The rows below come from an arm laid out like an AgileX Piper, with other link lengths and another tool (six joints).
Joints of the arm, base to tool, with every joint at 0 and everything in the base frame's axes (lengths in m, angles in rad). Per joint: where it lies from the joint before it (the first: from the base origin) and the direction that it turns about. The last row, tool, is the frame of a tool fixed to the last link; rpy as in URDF.
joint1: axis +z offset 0 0 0.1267
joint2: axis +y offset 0 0 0
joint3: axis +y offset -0.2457 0 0.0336
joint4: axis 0.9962 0 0.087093 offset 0.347 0 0.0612
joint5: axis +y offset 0 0 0
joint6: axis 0.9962 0 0.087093 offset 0.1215 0 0.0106
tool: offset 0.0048 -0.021 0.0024 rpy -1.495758 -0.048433 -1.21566
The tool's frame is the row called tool.
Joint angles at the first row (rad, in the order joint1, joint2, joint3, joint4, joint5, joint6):
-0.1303 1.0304 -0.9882 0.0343 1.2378 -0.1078
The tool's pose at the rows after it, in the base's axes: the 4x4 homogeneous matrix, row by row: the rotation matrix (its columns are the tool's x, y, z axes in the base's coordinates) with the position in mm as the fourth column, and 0 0 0 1 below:
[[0.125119, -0.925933, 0.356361, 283.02], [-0.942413, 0.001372, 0.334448, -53.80], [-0.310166, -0.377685, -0.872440, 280.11], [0, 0, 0, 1]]
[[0.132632, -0.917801, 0.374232, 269.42], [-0.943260, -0.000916, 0.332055, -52.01], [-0.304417, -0.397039, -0.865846, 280.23], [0, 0, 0, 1]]
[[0.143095, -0.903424, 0.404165, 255.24], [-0.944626, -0.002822, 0.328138, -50.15], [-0.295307, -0.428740, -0.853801, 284.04], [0, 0, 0, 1]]
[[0.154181, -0.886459, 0.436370, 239.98], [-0.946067, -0.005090, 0.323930, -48.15], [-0.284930, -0.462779, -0.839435, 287.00], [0, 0, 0, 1]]
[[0.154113, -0.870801, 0.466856, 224.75], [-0.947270, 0.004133, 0.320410, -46.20], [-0.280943, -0.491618, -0.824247, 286.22], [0, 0, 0, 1]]
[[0.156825, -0.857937, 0.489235, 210.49], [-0.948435, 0.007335, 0.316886, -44.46], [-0.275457, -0.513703, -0.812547, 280.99], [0, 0, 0, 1]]
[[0.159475, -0.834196, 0.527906, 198.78], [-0.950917, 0.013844, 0.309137, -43.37], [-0.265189, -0.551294, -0.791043, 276.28], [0, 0, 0, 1]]
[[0.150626, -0.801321, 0.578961, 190.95], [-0.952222, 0.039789, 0.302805, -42.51], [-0.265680, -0.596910, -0.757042, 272.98], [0, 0, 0, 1]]
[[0.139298, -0.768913, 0.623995, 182.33], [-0.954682, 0.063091, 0.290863, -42.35], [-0.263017, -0.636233, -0.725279, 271.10], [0, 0, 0, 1]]
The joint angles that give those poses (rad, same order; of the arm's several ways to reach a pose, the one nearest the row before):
-0.1303 0.9614 -0.9273 0.0343 1.2378 -0.1113
-0.1303 0.8918 -0.8789 0.0343 1.2378 -0.1125
-0.1303 0.8142 -0.8371 0.0343 1.2384 -0.1125
-0.1303 0.7288 -0.7915 0.0343 1.2398 -0.1125
-0.1303 0.6424 -0.7397 0.0343 1.2417 -0.1012
-0.1303 0.5557 -0.6797 0.0335 1.2427 -0.0961
-0.1303 0.4675 -0.6202 0.0302 1.2266 -0.0858
-0.1303 0.3924 -0.5709 0.0300 1.1972 -0.0565
-0.1303 0.3172 -0.5286 0.0226 1.1801 -0.0268

